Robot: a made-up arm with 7 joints. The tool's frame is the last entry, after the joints. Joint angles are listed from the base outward. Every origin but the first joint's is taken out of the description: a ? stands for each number. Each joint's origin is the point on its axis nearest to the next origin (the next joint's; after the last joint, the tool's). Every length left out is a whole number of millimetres.
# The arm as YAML. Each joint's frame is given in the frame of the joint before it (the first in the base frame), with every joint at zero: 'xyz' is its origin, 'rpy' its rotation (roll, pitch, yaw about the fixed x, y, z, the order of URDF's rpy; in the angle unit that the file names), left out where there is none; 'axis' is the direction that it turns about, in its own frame. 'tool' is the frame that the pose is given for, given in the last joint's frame.
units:
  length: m
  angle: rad
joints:
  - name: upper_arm
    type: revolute
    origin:
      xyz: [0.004, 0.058, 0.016]
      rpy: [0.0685, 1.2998, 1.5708]
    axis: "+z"
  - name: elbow
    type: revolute
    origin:
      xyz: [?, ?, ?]
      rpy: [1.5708, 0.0, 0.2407]
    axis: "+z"
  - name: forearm
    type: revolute
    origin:
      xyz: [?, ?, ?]
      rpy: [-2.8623, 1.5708, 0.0]
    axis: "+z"
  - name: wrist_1
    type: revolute
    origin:
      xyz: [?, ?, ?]
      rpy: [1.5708, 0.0, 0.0]
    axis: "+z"
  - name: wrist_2
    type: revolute
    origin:
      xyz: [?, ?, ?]
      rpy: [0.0, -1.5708, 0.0]
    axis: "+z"
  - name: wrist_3
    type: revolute
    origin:
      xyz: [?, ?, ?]
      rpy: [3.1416, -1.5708, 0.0]
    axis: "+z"
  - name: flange
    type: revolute
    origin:
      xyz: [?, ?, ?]
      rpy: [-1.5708, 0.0, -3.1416]
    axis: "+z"
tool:
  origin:
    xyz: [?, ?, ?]
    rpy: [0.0, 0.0, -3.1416]
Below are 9 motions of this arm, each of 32 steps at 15 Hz.
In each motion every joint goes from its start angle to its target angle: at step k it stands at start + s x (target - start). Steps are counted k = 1, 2, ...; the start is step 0. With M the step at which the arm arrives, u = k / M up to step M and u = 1 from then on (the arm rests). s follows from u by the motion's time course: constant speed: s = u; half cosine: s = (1 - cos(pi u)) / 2; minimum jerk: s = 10 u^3 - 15 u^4 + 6 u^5.
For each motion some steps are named. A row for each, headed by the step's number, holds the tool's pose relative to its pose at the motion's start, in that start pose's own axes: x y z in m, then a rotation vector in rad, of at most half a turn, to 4 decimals.
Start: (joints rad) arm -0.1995 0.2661 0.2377 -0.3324 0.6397 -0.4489 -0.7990
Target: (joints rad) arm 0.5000 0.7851 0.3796 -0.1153 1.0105 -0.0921 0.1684
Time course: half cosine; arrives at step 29
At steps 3, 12, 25, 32:
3: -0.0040 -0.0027 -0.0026 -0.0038 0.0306 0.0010
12: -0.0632 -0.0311 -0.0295 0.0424 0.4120 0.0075
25: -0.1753 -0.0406 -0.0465 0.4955 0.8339 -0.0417
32: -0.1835 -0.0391 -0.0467 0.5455 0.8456 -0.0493

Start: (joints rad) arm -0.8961 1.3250 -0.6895 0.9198 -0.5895 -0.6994 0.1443
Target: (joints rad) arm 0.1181 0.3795 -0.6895 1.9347 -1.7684 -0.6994 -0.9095
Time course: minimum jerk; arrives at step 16
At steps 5, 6, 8, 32:
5: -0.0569 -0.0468 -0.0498 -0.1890 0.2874 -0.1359
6: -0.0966 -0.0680 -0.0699 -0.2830 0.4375 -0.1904
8: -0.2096 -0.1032 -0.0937 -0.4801 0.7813 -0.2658
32: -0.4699 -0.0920 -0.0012 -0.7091 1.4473 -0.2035

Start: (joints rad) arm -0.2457 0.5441 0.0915 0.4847 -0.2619 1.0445 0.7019
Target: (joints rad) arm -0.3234 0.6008 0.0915 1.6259 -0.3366 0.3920 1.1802
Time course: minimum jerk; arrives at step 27
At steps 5, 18, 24, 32:
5: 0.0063 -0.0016 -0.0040 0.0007 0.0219 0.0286
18: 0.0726 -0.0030 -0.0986 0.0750 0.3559 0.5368
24: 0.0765 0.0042 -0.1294 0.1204 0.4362 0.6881
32: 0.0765 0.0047 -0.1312 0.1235 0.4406 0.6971

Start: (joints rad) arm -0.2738 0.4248 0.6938 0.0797 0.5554 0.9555 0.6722
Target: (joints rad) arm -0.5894 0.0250 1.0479 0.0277 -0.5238 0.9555 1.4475
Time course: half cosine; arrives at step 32
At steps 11, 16, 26, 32:
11: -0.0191 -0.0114 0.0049 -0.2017 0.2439 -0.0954
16: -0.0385 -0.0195 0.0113 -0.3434 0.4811 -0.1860
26: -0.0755 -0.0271 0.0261 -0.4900 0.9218 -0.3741
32: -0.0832 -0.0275 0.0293 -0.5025 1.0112 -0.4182

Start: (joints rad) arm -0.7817 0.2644 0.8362 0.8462 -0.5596 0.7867 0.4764
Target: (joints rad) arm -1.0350 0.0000 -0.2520 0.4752 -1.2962 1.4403 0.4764
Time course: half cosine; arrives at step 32
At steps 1, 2, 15, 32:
1: -0.0001 -0.0006 -0.0002 0.0023 0.0012 -0.0020
2: -0.0006 -0.0025 -0.0008 0.0092 0.0049 -0.0081
15: -0.0431 -0.1068 -0.0579 0.5046 0.2567 -0.3688
32: -0.1264 -0.1747 -0.1719 1.3217 0.6249 -0.7041

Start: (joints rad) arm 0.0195 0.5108 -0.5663 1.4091 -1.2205 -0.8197 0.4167
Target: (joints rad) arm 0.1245 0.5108 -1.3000 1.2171 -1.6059 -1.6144 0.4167
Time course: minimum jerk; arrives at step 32
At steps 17, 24, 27, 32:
17: -0.0278 -0.0008 -0.0089 -0.1203 -0.3103 -0.2118
24: -0.0503 0.0058 -0.0179 -0.2183 -0.4438 -0.3327
27: -0.0556 0.0082 -0.0200 -0.2412 -0.4680 -0.3572
32: -0.0577 0.0092 -0.0209 -0.2505 -0.4773 -0.3668

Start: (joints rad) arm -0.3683 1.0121 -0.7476 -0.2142 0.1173 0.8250 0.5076
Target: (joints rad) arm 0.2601 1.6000 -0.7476 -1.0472 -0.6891 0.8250 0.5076
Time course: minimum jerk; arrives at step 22
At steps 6, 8, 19, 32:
6: -0.0211 0.0010 -0.0088 -0.0326 -0.0014 -0.1151
8: -0.0427 0.0035 -0.0155 -0.0622 -0.0010 -0.2372
19: -0.1658 0.0491 -0.0216 -0.1865 0.0756 -1.0734
32: -0.1690 0.0512 -0.0210 -0.1890 0.0804 -1.1003

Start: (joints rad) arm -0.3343 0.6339 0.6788 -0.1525 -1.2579 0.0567 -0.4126
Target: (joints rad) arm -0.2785 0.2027 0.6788 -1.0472 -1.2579 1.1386 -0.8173
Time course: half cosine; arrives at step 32
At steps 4, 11, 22, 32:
4: -0.0002 -0.0052 -0.0021 -0.0225 0.0263 -0.0370
11: -0.0032 -0.0374 -0.0121 -0.1434 0.1764 -0.2605
22: -0.0239 -0.1144 -0.0193 -0.3277 0.5003 -0.7581
32: -0.0383 -0.1468 -0.0175 -0.3684 0.6447 -0.9490

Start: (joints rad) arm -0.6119 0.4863 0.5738 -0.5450 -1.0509 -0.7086 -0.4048
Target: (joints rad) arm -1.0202 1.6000 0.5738 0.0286 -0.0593 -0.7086 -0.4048
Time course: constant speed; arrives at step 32
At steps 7, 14, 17, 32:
7: 0.0396 0.0205 -0.0114 0.2065 0.0805 -0.3107
14: 0.0861 0.0353 -0.0159 0.4583 0.1313 -0.6086
17: 0.1077 0.0396 -0.0153 0.5801 0.1457 -0.7291
32: 0.2222 0.0386 0.0155 1.3112 0.1792 -1.2208

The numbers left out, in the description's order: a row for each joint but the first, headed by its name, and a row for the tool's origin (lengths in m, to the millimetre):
elbow: 0.021 0.005 0.0
forearm: 0.198 -0.048 0.0
wrist_1: -0.013 -0.002 0.0
wrist_2: -0.155 -0.011 0.0
wrist_3: 0.0 0.0 0.0
flange: 0.029 0.0 0.0
tool: 0.0 0.0 0.0

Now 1 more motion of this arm.
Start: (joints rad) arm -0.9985 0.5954 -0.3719 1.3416 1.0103 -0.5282 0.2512
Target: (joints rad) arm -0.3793 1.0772 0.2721 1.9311 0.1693 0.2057 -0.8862
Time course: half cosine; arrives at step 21
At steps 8, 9, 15, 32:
8: -0.0923 -0.0587 -0.0689 -0.4055 0.6115 -0.4114
9: -0.1168 -0.0693 -0.0799 -0.5178 0.7374 -0.4936
15: -0.2704 -0.1043 -0.1076 -1.3581 1.3395 -0.7689
32: -0.3333 -0.1047 -0.1017 -1.8143 1.4809 -0.7094

